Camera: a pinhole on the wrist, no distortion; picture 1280 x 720 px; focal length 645.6 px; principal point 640.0 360.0 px. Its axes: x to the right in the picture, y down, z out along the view. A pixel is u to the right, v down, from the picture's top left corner.
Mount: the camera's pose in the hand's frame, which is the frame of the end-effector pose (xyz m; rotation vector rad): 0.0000 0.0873 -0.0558 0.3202 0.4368 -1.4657
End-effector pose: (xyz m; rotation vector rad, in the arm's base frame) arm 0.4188 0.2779 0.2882 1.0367 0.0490 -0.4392
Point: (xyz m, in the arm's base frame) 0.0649 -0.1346 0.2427
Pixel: 830.4 93.1
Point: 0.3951 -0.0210 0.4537
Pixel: 466.0 371.0
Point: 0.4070 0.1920 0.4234
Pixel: 360.6 261.4
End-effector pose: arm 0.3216 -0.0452 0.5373 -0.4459 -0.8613 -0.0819
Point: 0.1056 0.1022 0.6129
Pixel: 365.5 159.6
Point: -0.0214 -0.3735 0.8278
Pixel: 1043.0 232.3
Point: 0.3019 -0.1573 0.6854
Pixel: 1146.1 534.7
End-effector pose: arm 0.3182 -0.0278 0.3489 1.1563 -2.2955 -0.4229
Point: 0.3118 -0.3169 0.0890
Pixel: 981.0 525.7
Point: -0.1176 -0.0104 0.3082
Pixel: outside the picture
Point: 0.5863 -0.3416 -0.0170
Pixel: outside the picture
